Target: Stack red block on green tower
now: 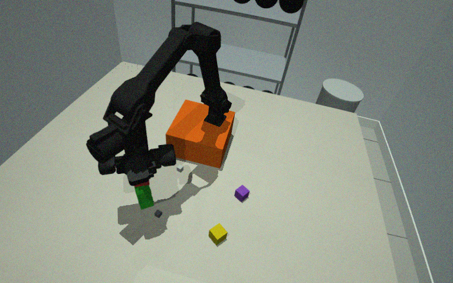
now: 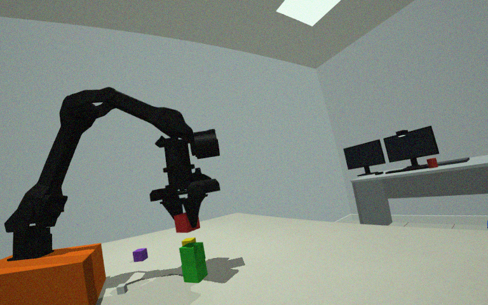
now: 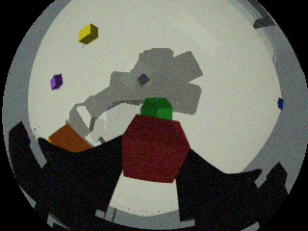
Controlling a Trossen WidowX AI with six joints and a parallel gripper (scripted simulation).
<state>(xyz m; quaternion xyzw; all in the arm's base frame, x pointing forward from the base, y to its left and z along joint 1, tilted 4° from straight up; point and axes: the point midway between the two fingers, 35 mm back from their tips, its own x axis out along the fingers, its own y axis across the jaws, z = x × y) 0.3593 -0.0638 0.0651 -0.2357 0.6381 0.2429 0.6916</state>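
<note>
The small grey cube lies 110 mm below my gripper tip, 60 mm to the left of it and 20 mm ahead of it. The rest, counted from my gripper tip: red block: 10 mm above; then purple block: 260 mm to the left, 160 mm behind, 100 mm below; then yellow block: 240 mm to the left, 100 mm below.
</note>
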